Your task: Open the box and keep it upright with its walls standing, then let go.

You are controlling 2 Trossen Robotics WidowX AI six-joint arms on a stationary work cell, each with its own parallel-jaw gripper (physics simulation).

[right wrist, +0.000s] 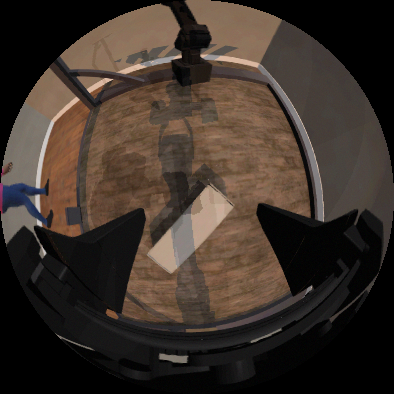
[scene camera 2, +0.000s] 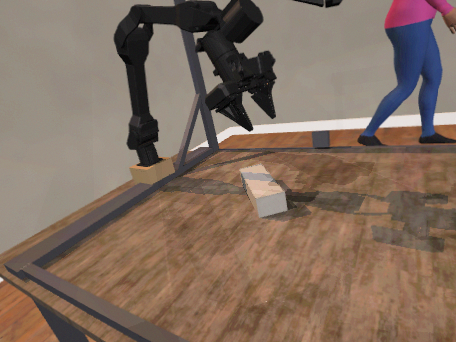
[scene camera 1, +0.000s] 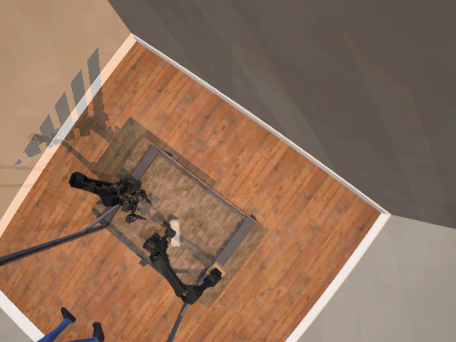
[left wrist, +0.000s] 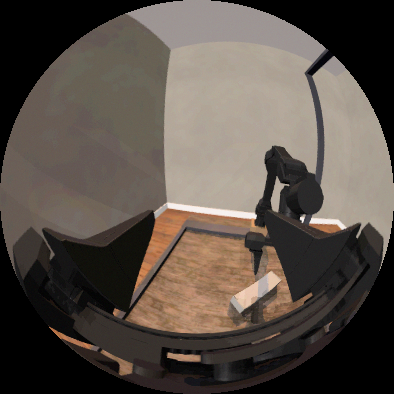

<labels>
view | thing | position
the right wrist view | my right gripper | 202, 211
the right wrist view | dark metal frame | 216, 71
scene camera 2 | my right gripper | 263, 124
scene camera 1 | dark metal frame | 247, 225
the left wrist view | my left gripper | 211, 216
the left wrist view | dark metal frame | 214, 228
</labels>
